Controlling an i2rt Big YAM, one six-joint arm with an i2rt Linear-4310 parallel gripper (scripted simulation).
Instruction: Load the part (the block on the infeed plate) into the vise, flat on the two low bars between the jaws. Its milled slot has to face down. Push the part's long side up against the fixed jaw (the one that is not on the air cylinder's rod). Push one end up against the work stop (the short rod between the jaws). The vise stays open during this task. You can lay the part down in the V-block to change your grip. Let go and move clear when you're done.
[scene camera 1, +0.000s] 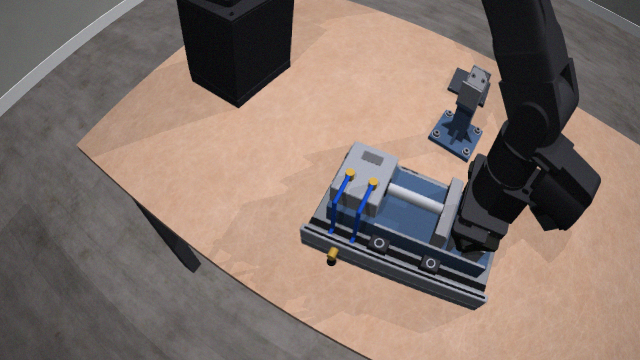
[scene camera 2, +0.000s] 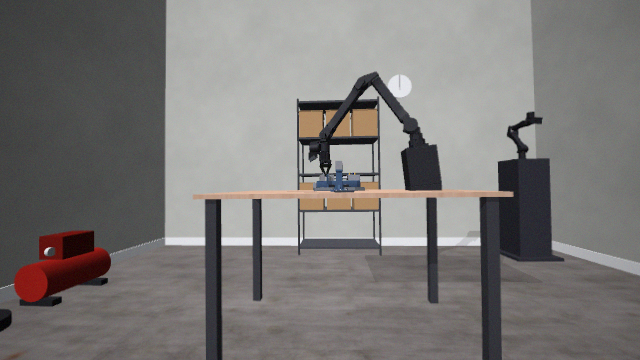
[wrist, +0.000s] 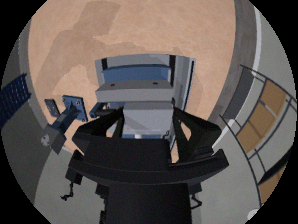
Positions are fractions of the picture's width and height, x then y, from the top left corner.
Scene:
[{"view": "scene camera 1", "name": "my gripper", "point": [0.73, 0.63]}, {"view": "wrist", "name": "my gripper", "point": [0.50, 0.49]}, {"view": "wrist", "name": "grey part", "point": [0.47, 0.52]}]

